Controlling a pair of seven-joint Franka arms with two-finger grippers.
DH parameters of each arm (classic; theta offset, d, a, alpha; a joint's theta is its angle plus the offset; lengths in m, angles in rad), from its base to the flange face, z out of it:
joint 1: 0 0.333 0 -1.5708
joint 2: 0 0 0 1.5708
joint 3: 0 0.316 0.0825 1.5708
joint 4: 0 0 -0.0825 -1.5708
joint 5: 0 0.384 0 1.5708
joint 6: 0 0 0.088 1.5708
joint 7: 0 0.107 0 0
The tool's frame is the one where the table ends.
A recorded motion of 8 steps. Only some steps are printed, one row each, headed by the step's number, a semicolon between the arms.
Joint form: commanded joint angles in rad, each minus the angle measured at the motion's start. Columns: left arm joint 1, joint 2, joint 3, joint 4, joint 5, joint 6, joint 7; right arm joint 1, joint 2, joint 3, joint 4, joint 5, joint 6, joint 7.
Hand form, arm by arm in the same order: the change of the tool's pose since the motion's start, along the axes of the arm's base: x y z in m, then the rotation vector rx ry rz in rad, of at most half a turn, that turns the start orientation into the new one. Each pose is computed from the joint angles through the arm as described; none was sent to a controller.
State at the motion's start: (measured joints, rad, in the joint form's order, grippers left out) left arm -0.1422 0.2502 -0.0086 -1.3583 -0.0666 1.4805 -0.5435; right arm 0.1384 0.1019 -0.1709 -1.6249 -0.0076 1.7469 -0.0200
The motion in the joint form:
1: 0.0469 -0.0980 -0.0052 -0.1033 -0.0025 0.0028 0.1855; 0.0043 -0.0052 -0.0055 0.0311 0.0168 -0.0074 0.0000
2: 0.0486 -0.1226 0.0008 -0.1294 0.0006 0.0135 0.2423; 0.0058 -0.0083 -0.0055 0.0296 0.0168 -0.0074 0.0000
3: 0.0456 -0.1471 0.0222 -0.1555 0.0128 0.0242 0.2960; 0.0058 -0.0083 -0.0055 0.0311 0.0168 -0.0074 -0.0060
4: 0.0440 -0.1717 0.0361 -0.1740 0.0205 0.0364 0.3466; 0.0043 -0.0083 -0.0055 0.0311 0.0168 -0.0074 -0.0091
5: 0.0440 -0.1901 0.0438 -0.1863 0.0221 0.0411 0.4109; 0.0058 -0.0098 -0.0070 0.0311 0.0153 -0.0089 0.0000
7: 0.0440 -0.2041 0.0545 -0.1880 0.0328 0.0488 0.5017; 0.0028 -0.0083 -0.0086 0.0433 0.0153 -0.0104 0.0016
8: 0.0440 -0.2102 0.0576 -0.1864 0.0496 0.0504 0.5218; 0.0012 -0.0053 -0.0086 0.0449 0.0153 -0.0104 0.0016
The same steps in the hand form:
1: -0.0249 0.0283 0.0119 -0.0274 -0.0069 -0.1416; 0.0004 0.0010 0.0174 0.0161 -0.0295 -0.0030
2: -0.0306 0.0336 0.0150 -0.0310 -0.0192 -0.1898; -0.0005 0.0017 0.0185 0.0166 -0.0310 -0.0016
3: -0.0356 0.0455 0.0179 -0.0229 -0.0310 -0.2249; -0.0004 0.0018 0.0193 0.0163 -0.0324 0.0045
4: -0.0408 0.0537 0.0244 -0.0195 -0.0512 -0.2630; -0.0004 0.0009 0.0193 0.0162 -0.0324 0.0061
5: -0.0453 0.0586 0.0295 -0.0242 -0.0646 -0.3191; -0.0009 0.0007 0.0200 0.0151 -0.0325 -0.0028
7: -0.0478 0.0660 0.0372 -0.0204 -0.0867 -0.3993; 0.0000 -0.0019 0.0249 0.0144 -0.0418 -0.0088
8: -0.0491 0.0697 0.0414 -0.0043 -0.0940 -0.4173; 0.0008 -0.0027 0.0239 0.0139 -0.0404 -0.0103

